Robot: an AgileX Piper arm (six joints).
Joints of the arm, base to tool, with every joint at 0 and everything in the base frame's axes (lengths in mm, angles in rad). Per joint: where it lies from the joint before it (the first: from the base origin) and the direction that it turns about. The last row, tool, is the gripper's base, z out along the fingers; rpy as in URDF.
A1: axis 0 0 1 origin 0 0 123
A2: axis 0 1 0 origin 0 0 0
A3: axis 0 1 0 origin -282.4 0 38.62
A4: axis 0.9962 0 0.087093 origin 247.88 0 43.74
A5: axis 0 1 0 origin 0 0 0
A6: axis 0.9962 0 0.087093 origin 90.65 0 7.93
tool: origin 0 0 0 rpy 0 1.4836 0
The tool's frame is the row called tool.
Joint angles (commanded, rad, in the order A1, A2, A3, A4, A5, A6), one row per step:
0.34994, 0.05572, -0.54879, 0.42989, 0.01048, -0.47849
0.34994, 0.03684, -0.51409, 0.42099, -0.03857, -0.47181
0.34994, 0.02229, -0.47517, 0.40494, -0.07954, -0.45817
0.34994, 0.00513, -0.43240, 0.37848, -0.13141, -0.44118
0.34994, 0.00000, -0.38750, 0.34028, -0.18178, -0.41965
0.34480, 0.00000, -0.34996, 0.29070, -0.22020, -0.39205
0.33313, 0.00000, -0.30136, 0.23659, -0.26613, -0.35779
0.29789, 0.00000, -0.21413, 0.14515, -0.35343, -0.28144
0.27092, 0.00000, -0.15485, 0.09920, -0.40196, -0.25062
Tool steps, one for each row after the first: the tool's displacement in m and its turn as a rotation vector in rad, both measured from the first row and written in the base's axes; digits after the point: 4 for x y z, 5 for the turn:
0.0006, -0.0017, -0.0063, 0.01841, -0.02404, -0.01815
0.0032, -0.0023, -0.0143, 0.02875, -0.03463, -0.03282
0.0054, -0.0032, -0.0227, 0.03745, -0.05610, -0.05315
0.0102, -0.0026, -0.0318, 0.03260, -0.06739, -0.07367
0.0147, -0.0012, -0.0398, 0.01613, -0.07486, -0.09407
0.0202, 0.0007, -0.0506, -0.00175, -0.07968, -0.11708
0.0285, 0.0039, -0.0702, -0.02044, -0.08951, -0.15197
0.0339, 0.0058, -0.0848, -0.04201, -0.08654, -0.17745

